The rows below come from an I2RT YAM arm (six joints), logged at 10 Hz.
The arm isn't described. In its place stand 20 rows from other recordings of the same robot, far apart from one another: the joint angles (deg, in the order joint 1, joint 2, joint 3, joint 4, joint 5, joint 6), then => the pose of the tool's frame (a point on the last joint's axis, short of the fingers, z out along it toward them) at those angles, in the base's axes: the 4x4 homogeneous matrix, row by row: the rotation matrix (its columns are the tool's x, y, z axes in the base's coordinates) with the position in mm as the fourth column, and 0 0 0 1 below.
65.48, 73.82, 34.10, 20.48, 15.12, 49.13 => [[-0.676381, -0.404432, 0.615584, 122.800], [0.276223, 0.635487, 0.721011, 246.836], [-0.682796, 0.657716, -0.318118, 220.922], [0, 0, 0, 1]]
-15.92, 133.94, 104.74, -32.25, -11.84, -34.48 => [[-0.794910, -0.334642, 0.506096, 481.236], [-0.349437, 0.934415, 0.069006, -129.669], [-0.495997, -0.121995, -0.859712, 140.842], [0, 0, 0, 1]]
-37.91, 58.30, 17.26, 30.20, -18.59, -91.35 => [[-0.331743, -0.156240, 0.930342, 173.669], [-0.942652, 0.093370, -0.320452, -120.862], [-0.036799, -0.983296, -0.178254, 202.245], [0, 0, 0, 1]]
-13.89, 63.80, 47.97, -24.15, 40.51, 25.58 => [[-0.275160, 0.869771, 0.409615, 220.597], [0.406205, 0.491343, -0.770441, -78.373], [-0.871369, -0.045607, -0.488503, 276.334], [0, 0, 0, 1]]
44.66, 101.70, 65.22, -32.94, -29.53, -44.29 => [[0.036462, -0.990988, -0.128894, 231.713], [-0.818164, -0.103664, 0.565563, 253.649], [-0.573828, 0.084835, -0.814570, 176.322], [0, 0, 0, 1]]
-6.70, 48.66, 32.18, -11.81, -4.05, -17.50 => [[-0.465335, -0.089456, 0.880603, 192.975], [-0.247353, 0.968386, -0.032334, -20.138], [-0.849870, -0.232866, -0.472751, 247.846], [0, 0, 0, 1]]
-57.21, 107.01, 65.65, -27.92, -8.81, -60.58 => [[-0.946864, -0.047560, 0.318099, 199.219], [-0.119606, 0.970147, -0.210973, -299.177], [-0.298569, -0.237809, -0.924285, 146.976], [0, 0, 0, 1]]
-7.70, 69.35, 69.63, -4.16, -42.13, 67.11 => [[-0.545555, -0.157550, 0.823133, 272.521], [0.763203, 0.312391, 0.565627, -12.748], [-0.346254, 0.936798, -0.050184, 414.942], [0, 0, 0, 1]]
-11.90, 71.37, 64.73, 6.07, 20.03, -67.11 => [[-0.491006, 0.196742, 0.848649, 284.578], [-0.781068, 0.332002, -0.528873, -72.431], [-0.385805, -0.922533, -0.009346, 393.867], [0, 0, 0, 1]]
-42.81, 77.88, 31.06, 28.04, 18.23, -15.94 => [[-0.464029, 0.764706, 0.447103, 196.410], [0.074281, 0.536547, -0.840595, -197.122], [-0.882700, -0.356849, -0.305777, 199.310], [0, 0, 0, 1]]
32.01, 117.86, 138.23, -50.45, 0.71, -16.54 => [[-0.259115, -0.620370, 0.740270, 379.270], [-0.497681, 0.742621, 0.448139, 236.567], [-0.827752, -0.252299, -0.501170, 433.498], [0, 0, 0, 1]]
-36.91, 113.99, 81.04, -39.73, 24.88, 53.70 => [[0.067902, 0.997016, -0.036718, 308.603], [0.863393, -0.077164, -0.498597, -250.522], [-0.499942, 0.002154, -0.866056, 170.312], [0, 0, 0, 1]]
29.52, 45.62, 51.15, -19.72, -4.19, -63.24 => [[0.397772, -0.439482, 0.805377, 154.998], [-0.798131, 0.267192, 0.539996, 90.755], [-0.452509, -0.857592, -0.244483, 358.674], [0, 0, 0, 1]]
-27.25, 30.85, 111.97, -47.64, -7.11, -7.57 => [[0.438384, 0.424020, 0.792481, -119.710], [-0.372826, 0.888076, -0.268928, 66.611], [-0.817814, -0.177564, 0.547404, 560.511], [0, 0, 0, 1]]
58.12, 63.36, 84.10, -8.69, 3.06, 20.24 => [[-0.180361, -0.807861, 0.561098, 116.028], [0.364116, 0.475088, 0.801068, 182.954], [-0.913723, 0.348787, 0.208468, 515.218], [0, 0, 0, 1]]
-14.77, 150.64, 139.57, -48.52, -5.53, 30.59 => [[-0.612742, 0.602214, 0.511748, 539.901], [0.685382, 0.727330, -0.035263, -138.797], [-0.393445, 0.329136, -0.858412, 160.402], [0, 0, 0, 1]]
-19.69, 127.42, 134.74, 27.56, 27.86, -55.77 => [[-0.241835, 0.815759, 0.525407, 467.327], [-0.689807, 0.236277, -0.684353, -184.905], [-0.682409, -0.527930, 0.505577, 474.212], [0, 0, 0, 1]]
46.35, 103.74, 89.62, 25.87, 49.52, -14.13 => [[0.125497, 0.077272, 0.989080, 316.410], [-0.098043, 0.993048, -0.065142, 292.454], [-0.987238, -0.088797, 0.132201, 388.141], [0, 0, 0, 1]]
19.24, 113.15, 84.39, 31.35, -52.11, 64.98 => [[-0.839843, -0.439065, 0.319194, 428.070], [0.296316, 0.121868, 0.947283, 179.162], [-0.454818, 0.890152, 0.027752, 295.294], [0, 0, 0, 1]]
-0.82, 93.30, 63.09, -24.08, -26.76, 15.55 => [[-0.849200, -0.023196, 0.527561, 339.053], [0.251547, 0.860638, 0.442750, 11.178], [-0.464309, 0.508689, -0.725019, 219.741], [0, 0, 0, 1]]
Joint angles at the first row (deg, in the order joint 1, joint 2, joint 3, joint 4, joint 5, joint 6):
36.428 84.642 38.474 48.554 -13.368 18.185
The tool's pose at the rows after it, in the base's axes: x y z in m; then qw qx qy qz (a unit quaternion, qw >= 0):
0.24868, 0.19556, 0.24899, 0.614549, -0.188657, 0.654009, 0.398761
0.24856, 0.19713, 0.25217, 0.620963, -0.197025, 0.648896, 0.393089
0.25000, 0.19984, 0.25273, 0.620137, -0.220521, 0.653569, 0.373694
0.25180, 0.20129, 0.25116, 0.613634, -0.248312, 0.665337, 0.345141
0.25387, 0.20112, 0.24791, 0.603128, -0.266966, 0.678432, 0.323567
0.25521, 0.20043, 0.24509, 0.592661, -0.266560, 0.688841, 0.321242
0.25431, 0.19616, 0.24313, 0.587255, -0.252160, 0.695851, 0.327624
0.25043, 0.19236, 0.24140, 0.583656, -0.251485, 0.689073, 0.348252
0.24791, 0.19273, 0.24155, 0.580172, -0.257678, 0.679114, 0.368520
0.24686, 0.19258, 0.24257, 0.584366, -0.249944, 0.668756, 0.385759
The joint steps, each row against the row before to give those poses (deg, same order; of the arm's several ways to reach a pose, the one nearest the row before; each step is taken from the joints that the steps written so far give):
0.388 -0.070 -0.153 2.002 1.149 -0.385
0.252 -0.137 0.527 -0.263 0.101 -1.365
0.197 0.031 1.116 -2.948 -0.321 -3.394
-0.002 -0.135 1.139 -4.625 -0.119 -4.262
-0.257 0.043 0.769 -3.925 -0.103 -2.860
-0.255 0.166 0.227 -1.715 -0.148 0.193
-0.511 -0.574 -0.884 0.047 0.033 1.878
-0.380 -0.727 -1.633 2.010 -2.193 1.614
0.077 -0.077 -0.631 1.762 -2.269 1.058
0.011 0.200 -0.628 2.970 -0.734 1.914

